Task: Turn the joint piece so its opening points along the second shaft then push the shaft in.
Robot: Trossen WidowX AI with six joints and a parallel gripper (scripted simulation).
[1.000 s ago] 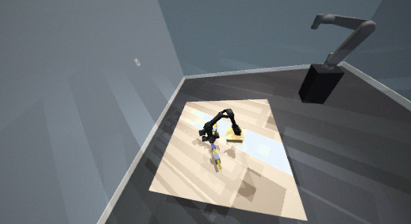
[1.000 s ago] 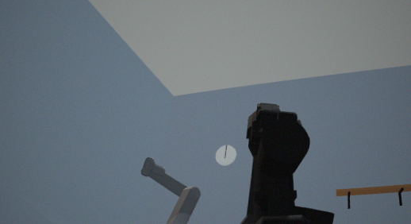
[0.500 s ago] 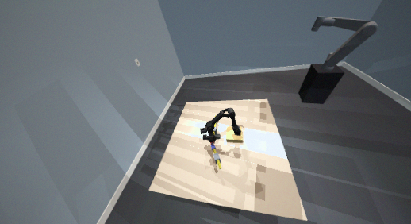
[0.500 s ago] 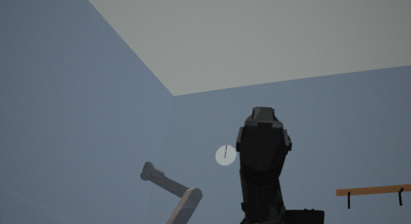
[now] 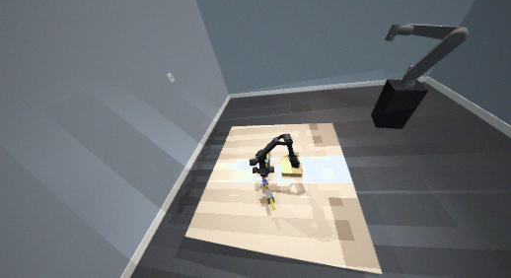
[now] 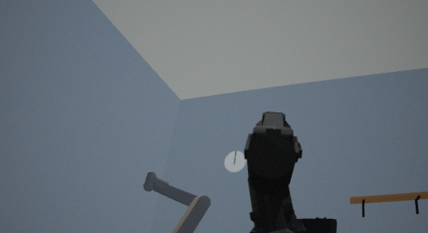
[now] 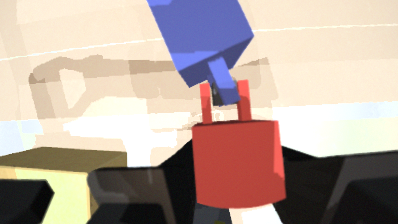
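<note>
My gripper tip is now 1 cm to the right of the red joint piece and 4 cm below it.
</note>
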